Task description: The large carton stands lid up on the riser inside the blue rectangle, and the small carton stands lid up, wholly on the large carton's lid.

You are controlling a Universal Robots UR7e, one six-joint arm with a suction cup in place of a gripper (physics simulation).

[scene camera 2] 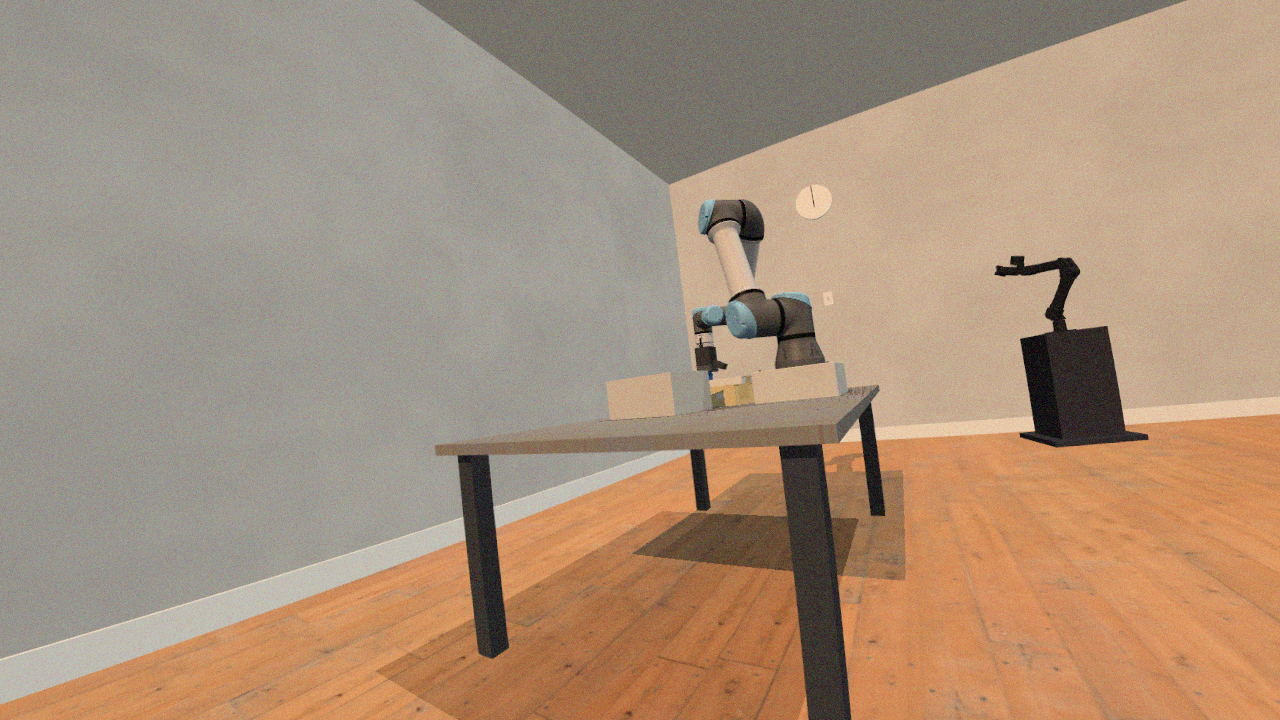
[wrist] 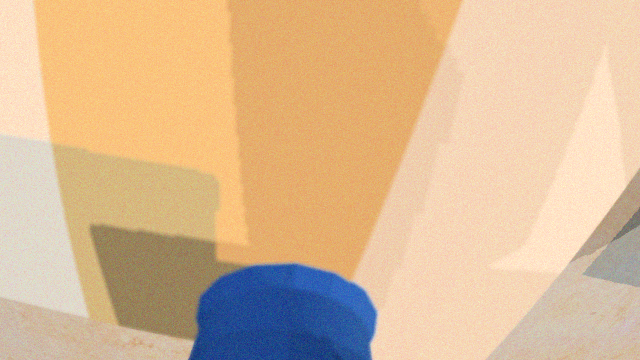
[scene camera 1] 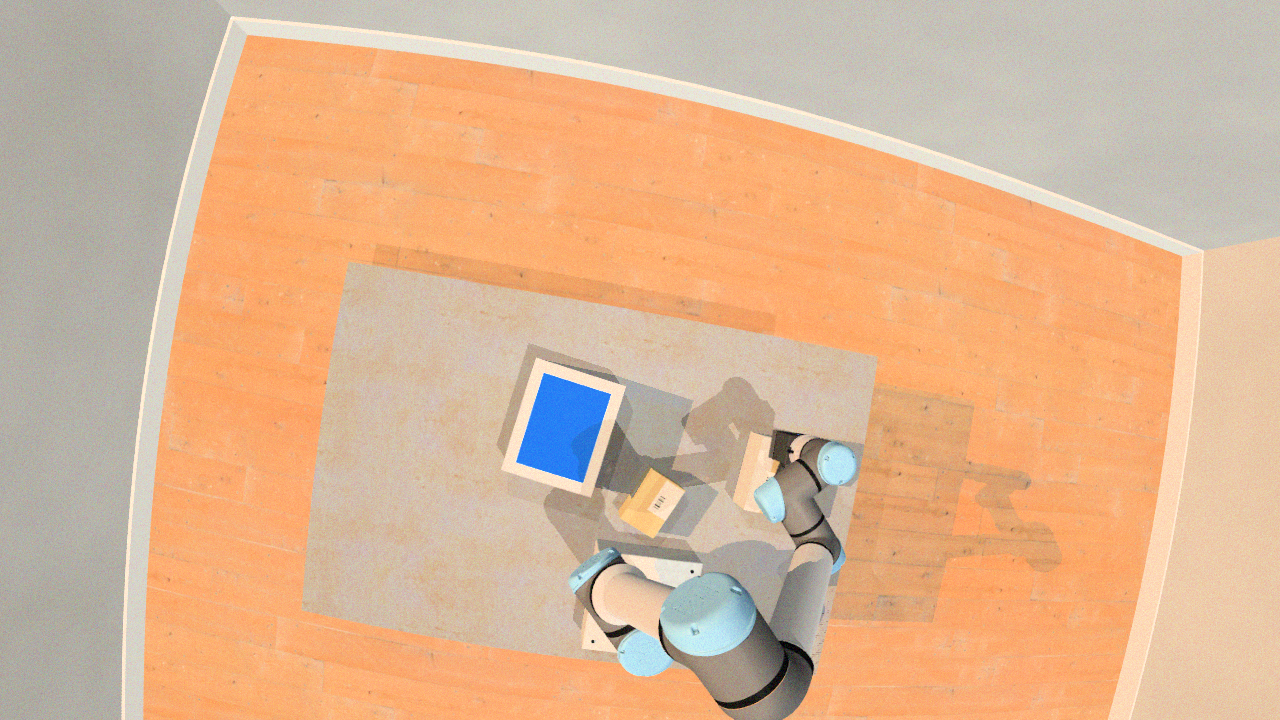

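Observation:
The large carton [scene camera 1: 750, 467] [wrist: 492, 134], cream with a tan tape band along its lid, stands lid up on the table [scene camera 1: 402, 502] [scene camera 2: 662, 435] at the right. My suction cup [wrist: 286, 308] [scene camera 2: 709, 365] sits pressed on its lid, hidden under the wrist in the overhead view. The small tan carton [scene camera 1: 652, 503] stands lid up on the table between the large carton and the riser [scene camera 1: 517, 420] [scene camera 2: 645, 396]. The riser's blue rectangle [scene camera 1: 563, 427] is bare.
The arm's base plate [scene camera 1: 666, 569] is at the table's near edge, and the arm reaches over the table's right end. A black arm on a dark pedestal [scene camera 2: 1069, 380] stands far off by the back wall.

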